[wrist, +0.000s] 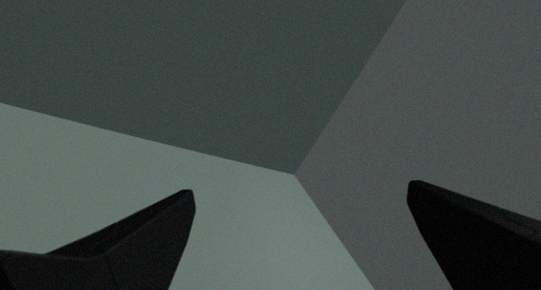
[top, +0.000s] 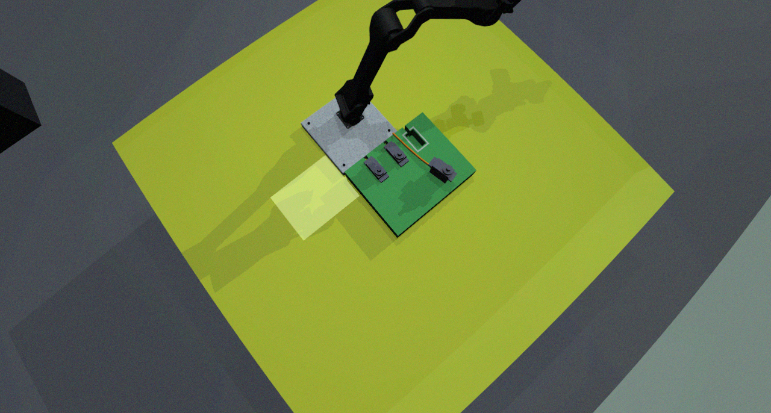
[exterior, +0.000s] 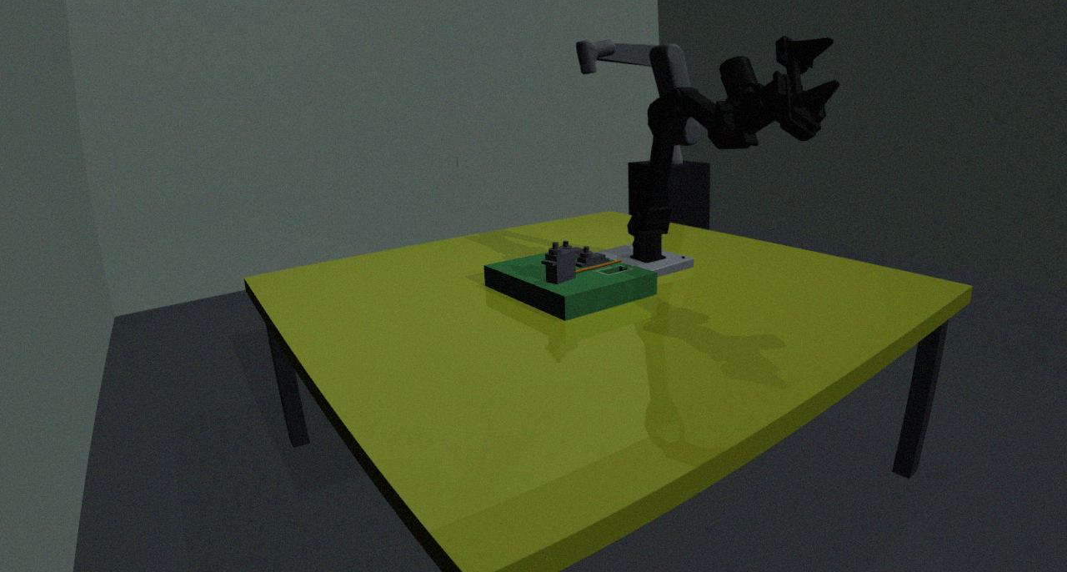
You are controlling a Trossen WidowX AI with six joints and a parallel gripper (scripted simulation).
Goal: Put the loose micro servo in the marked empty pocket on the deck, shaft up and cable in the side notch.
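Now: the green deck 19 cm ahead of my gripper tip, 53 cm to the right of it and 44 cm below it.
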